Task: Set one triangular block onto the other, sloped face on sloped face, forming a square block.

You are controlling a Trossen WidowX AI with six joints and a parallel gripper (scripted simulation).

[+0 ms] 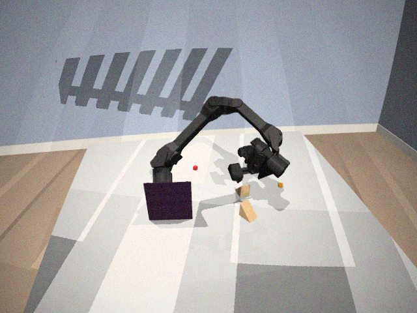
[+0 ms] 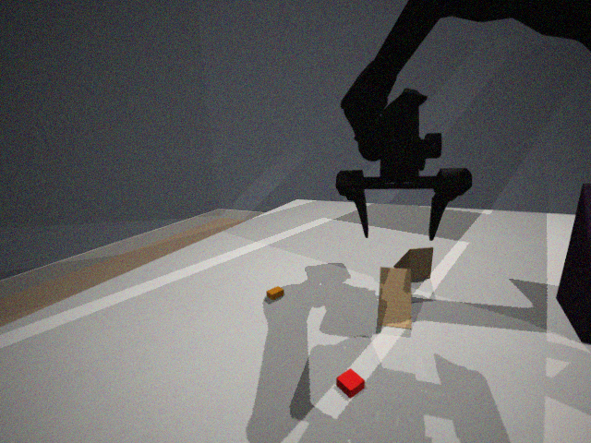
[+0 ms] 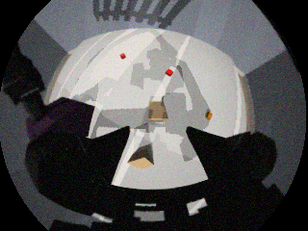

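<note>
Right now my gripper tip is 80 mm above the tan triangular block, 30 mm to the right of it and 10 mm past it. Also, from my gripper tip: small orange cube 170 mm ahead, 90 mm to the left, 90 mm below; then small red cube 230 mm to the left, 220 mm behind, 90 mm below.
</note>
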